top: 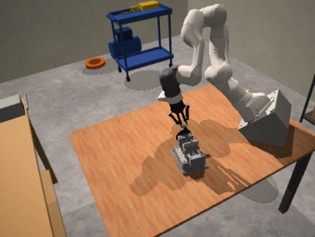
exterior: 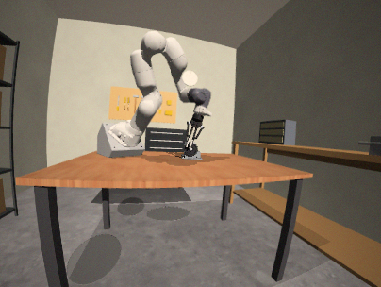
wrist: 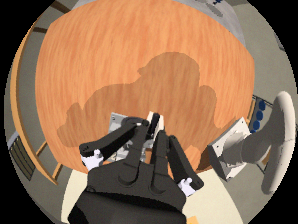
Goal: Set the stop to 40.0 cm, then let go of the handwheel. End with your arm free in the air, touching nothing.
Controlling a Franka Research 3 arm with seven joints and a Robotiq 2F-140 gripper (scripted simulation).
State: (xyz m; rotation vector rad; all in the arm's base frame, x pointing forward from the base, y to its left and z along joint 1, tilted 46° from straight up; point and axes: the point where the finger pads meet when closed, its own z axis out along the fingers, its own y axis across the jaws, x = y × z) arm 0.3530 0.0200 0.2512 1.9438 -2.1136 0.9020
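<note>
My hand is 2 cm to the right of the handwheel and 2 cm above it.
</note>
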